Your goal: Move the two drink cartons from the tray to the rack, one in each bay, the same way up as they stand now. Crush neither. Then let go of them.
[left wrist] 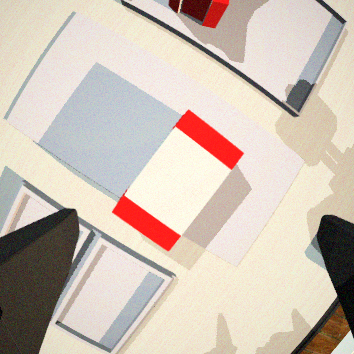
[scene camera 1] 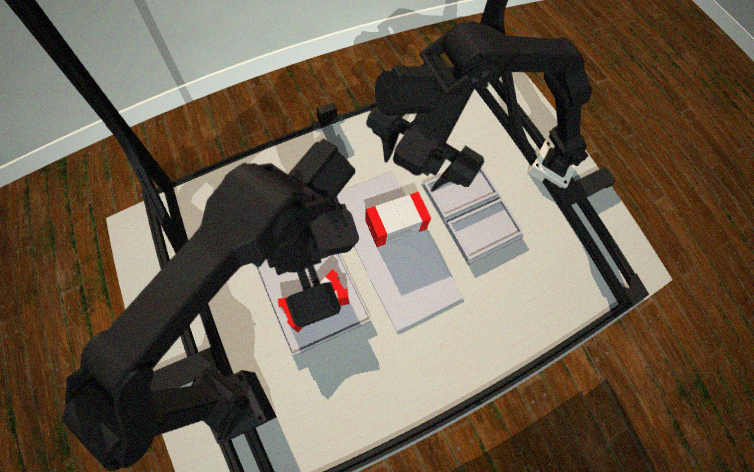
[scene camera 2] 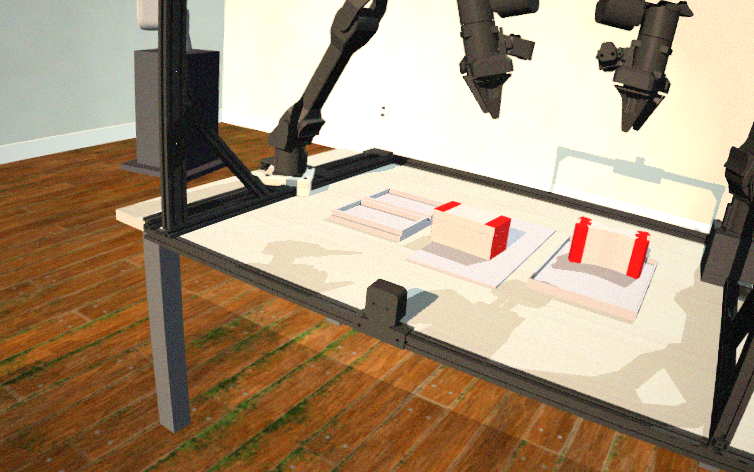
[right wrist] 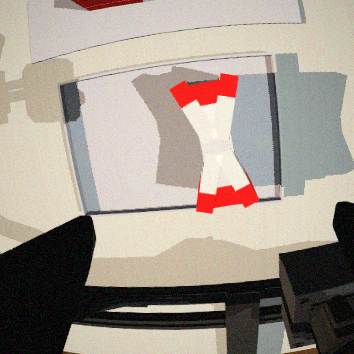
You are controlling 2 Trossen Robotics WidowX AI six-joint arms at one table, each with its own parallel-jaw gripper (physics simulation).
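Pixels of known places: left gripper, between the fingertips: (left wrist: 203,225) (scene camera 1: 409,175) (scene camera 2: 491,116); right gripper, between the fingertips: (scene camera 1: 304,266) (scene camera 2: 630,131) (right wrist: 218,222); left arm's base, origin of its link: (scene camera 1: 556,162) (scene camera 2: 289,172); right arm's base, origin of its link: (scene camera 1: 229,406) (scene camera 2: 741,232) (right wrist: 329,316).
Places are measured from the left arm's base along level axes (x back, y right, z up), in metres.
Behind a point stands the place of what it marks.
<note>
A white block with red ends (scene camera 1: 397,215) @(x -0.367, y 0.253, z 0.028 m) (scene camera 2: 461,230) @(x -0.342, y 0.280, z 0.005 m) (left wrist: 180,180) @(x -0.364, y 0.255, z 0.028 m) lies on a flat board (scene camera 1: 411,317) @(x -0.521, y 0.117, z -0.032 m) (scene camera 2: 495,273) @(x -0.394, y 0.367, z -0.032 m) (left wrist: 270,150) @(x -0.395, y 0.368, z -0.032 m). It has straight sides; I cannot tell whether it is one carton or two together. A white, red-ended, hourglass-shaped piece (scene camera 2: 606,250) @(x -0.600, y 0.306, z 0.002 m) (right wrist: 216,145) @(x -0.608, y 0.294, z 0.038 m) stands in a low-walled tray (scene camera 1: 331,335) @(x -0.642, y 0.233, z -0.030 m) (scene camera 2: 584,299) @(x -0.519, y 0.450, z -0.026 m) (right wrist: 120,165) @(x -0.569, y 0.407, z -0.030 m), narrow at its middle. The two-bay rack (scene camera 1: 472,208) @(x -0.230, y 0.126, z -0.026 m) (scene camera 2: 395,208) @(x -0.231, y 0.136, z -0.015 m) (left wrist: 135,254) @(x -0.268, y 0.210, z -0.028 m) holds no carton. My left gripper (scene camera 2: 495,115) @(x -0.370, y 0.247, z 0.202 m) (left wrist: 203,225) @(x -0.370, y 0.247, z 0.202 m) is open, high above the block and rack. My right gripper (scene camera 2: 629,130) @(x -0.600, y 0.293, z 0.212 m) (right wrist: 218,222) @(x -0.600, y 0.293, z 0.212 m) is open, high above the hourglass piece, partly hiding it in scene camera 1.
The flat board lies between the tray and the rack, with narrow gaps on either side. Black rails (scene camera 1: 478,395) @(x -0.589, y -0.081, z -0.016 m) (scene camera 2: 267,289) @(x -0.040, y 0.453, z -0.051 m) run along the table edges. A small black block (scene camera 1: 326,112) @(x -0.224, y 0.541, z 0.018 m) (scene camera 2: 385,302) @(x -0.212, y 0.561, z 0.002 m) stands on one rail. Arm shadows cross the table.
</note>
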